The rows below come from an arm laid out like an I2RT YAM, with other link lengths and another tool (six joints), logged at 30 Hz.
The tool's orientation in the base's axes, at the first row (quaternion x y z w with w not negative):
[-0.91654 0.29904 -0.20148 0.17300]
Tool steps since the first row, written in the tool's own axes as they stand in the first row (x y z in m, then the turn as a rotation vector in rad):
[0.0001 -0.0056 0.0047 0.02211 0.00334 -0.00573]
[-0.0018 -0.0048 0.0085 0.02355 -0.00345 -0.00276]
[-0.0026 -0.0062 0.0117 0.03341 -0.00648 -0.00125]
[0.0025 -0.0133 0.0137 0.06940 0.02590 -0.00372]
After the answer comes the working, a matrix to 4 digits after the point.
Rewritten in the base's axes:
[0.0050 0.0051 -0.0016 0.01205 -0.01733 0.00934]
[0.0050 0.0064 -0.0057 0.01777 -0.01247 0.01014]
[0.0066 0.0086 -0.0080 0.02723 -0.01596 0.01279]
[0.0147 0.0113 -0.0053 0.03720 -0.06333 0.01031]

The tool's axes in the first row as the columns of a matrix, in the base's axes (rounded; the answer above uses it unrounded):
[0.7400 -0.4785 0.4728]
[-0.6179 -0.7613 0.1966]
[0.2659 -0.4376 -0.8590]

